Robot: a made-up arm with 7 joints. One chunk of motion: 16 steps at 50 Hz.
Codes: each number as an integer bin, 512 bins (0 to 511) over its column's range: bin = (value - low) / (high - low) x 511, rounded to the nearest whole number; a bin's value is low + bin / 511 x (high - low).
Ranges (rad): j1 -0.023..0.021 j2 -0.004..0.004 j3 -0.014..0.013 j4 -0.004..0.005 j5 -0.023..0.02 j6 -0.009..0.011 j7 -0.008..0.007
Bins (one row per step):
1: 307 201 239 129 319 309 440
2: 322 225 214 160 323 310 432
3: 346 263 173 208 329 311 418
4: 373 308 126 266 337 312 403
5: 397 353 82 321 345 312 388
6: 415 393 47 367 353 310 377
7: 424 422 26 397 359 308 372
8: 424 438 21 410 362 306 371
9: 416 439 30 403 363 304 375
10: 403 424 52 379 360 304 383
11: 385 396 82 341 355 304 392
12: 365 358 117 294 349 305 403
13: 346 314 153 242 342 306 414
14: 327 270 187 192 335 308 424
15: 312 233 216 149 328 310 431
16: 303 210 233 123 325 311 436
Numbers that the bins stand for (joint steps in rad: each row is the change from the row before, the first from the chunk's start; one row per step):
1: 0.00343 -0.00085 -0.00137 -0.00173 0.00384 0.00309 0.00492
2: 0.00473 -0.00048 -0.00269 -0.00118 0.00418 0.00313 0.00468
3: 0.00679 0.00012 -0.00486 -0.00034 0.00468 0.00317 0.00427
4: 0.00912 0.00082 -0.00734 0.00068 0.00536 0.00321 0.00383
5: 0.01118 0.00153 -0.00967 0.00165 0.00603 0.00321 0.00339
6: 0.01273 0.00215 -0.01152 0.00246 0.00670 0.00313 0.00307
7: 0.01351 0.00261 -0.01263 0.00299 0.00721 0.00305 0.00292
8: 0.01351 0.00286 -0.01289 0.00322 0.00746 0.00298 0.00289
9: 0.01282 0.00287 -0.01241 0.00310 0.00755 0.00290 0.00301
10: 0.01170 0.00264 -0.01125 0.00268 0.00729 0.00290 0.00324
11: 0.01015 0.00220 -0.00967 0.00201 0.00687 0.00290 0.00351
12: 0.00843 0.00160 -0.00782 0.00118 0.00637 0.00294 0.00383
13: 0.00679 0.00092 -0.00592 0.00026 0.00578 0.00298 0.00415
14: 0.00516 0.00023 -0.00412 -0.00062 0.00519 0.00305 0.00445
15: 0.00386 -0.00035 -0.00259 -0.00138 0.00460 0.00313 0.00465
16: 0.00309 -0.00071 -0.00169 -0.00183 0.00435 0.00317 0.00480

